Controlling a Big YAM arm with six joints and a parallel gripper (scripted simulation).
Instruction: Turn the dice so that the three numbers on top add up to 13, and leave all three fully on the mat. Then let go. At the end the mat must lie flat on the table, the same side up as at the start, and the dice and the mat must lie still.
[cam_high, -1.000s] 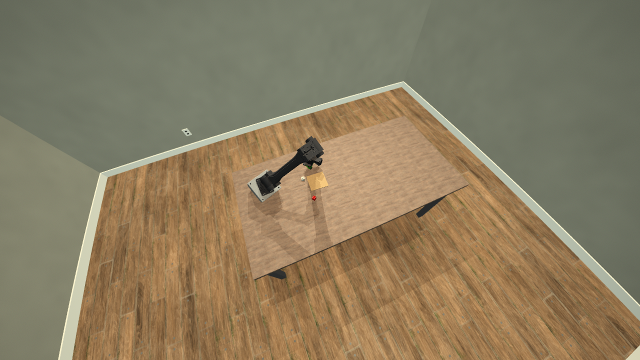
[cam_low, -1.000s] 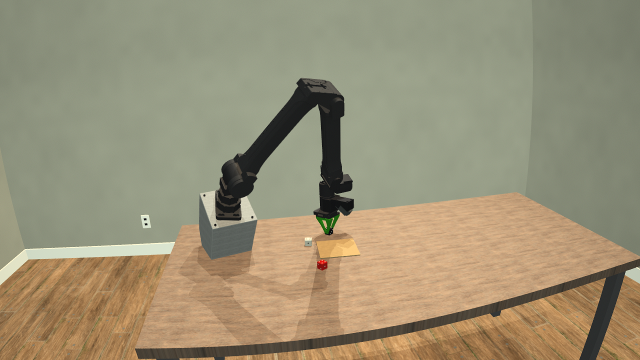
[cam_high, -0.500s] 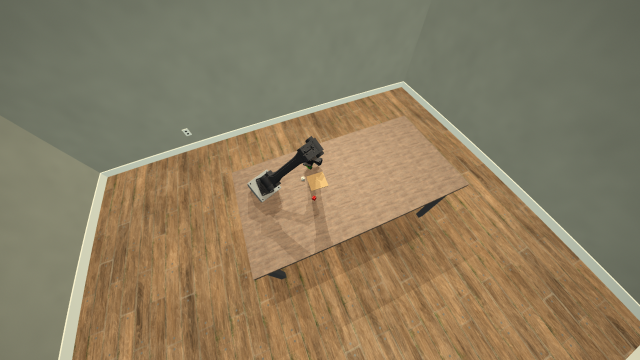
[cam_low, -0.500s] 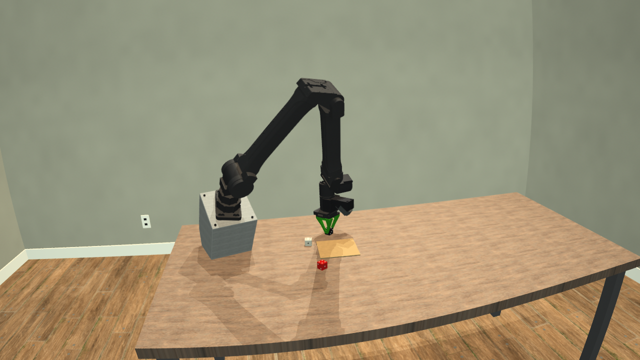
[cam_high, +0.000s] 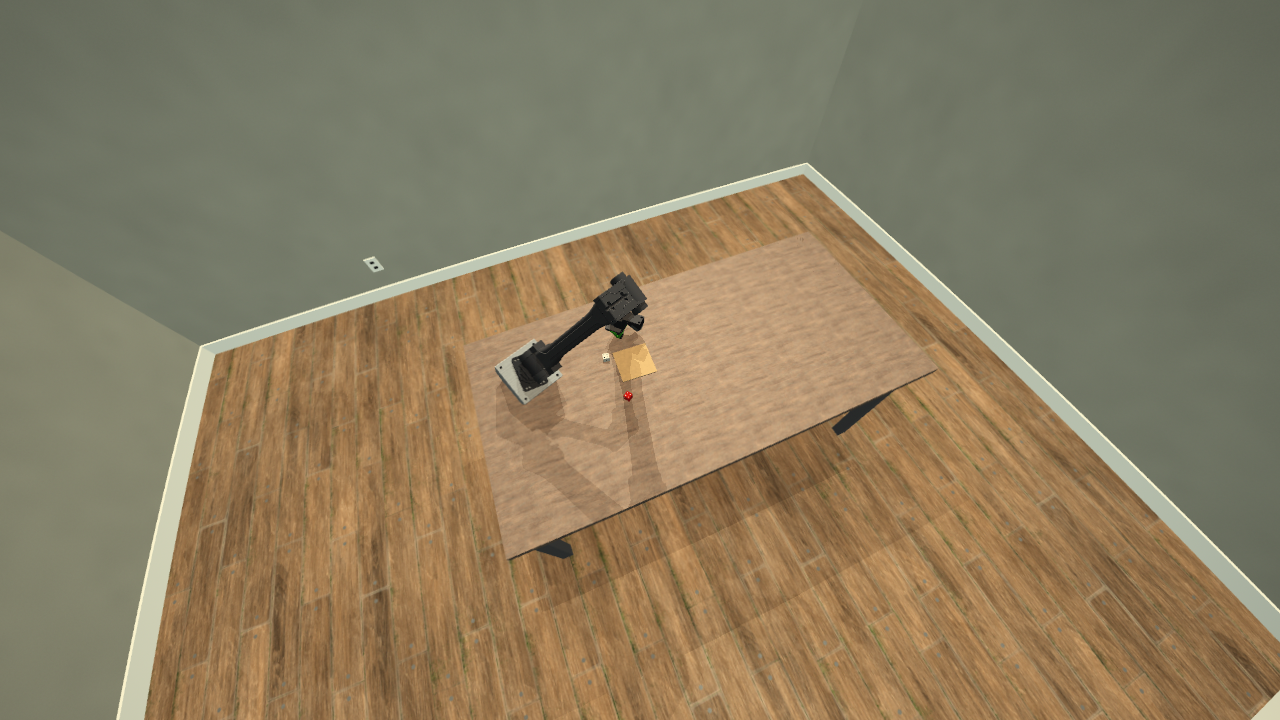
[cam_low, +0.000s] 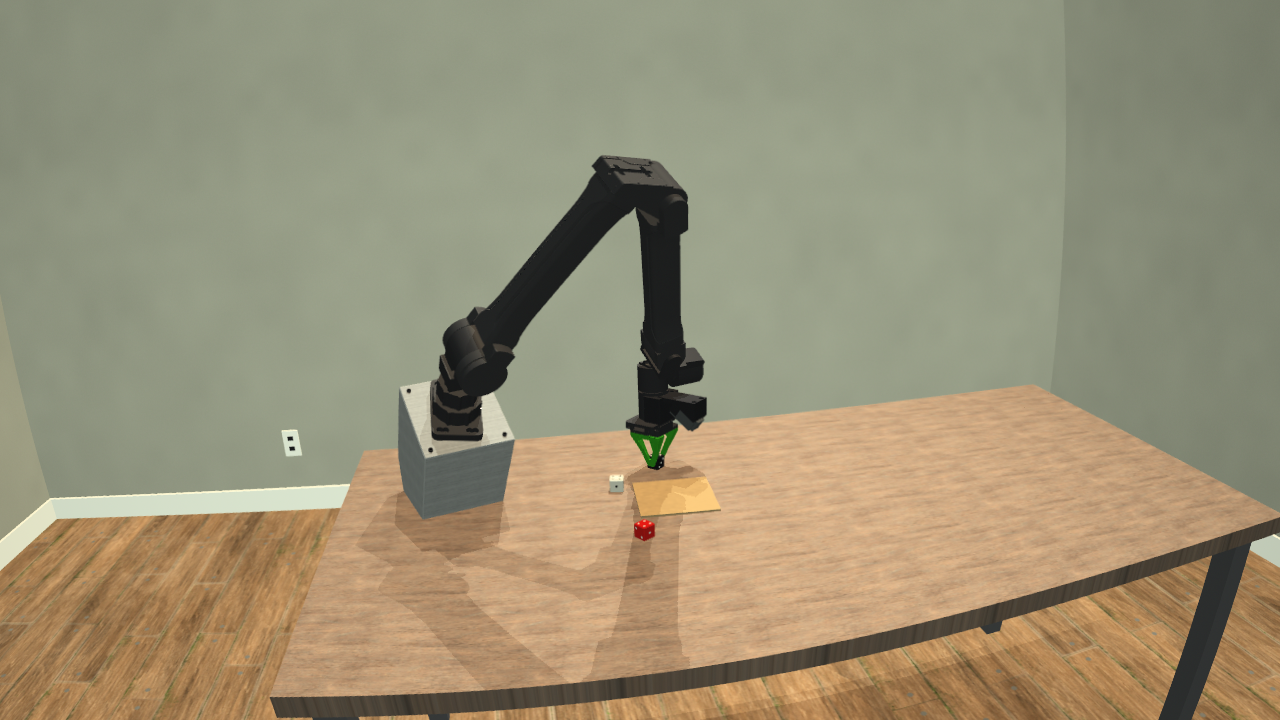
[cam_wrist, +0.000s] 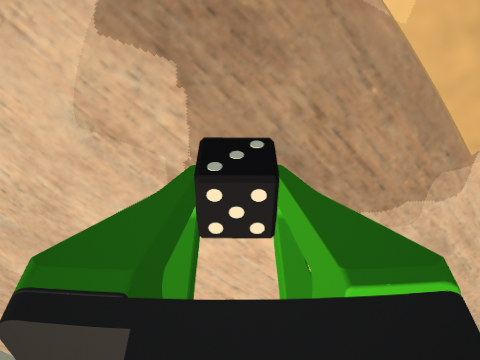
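Now: the tan mat 1 cm behind my hand, 14 cm to the right of it and 1 cm below it. The rest, counted from my hand: black die (right at my hand); white die (10 cm behind, 7 cm to the right); red die (11 cm behind, 27 cm to the right).
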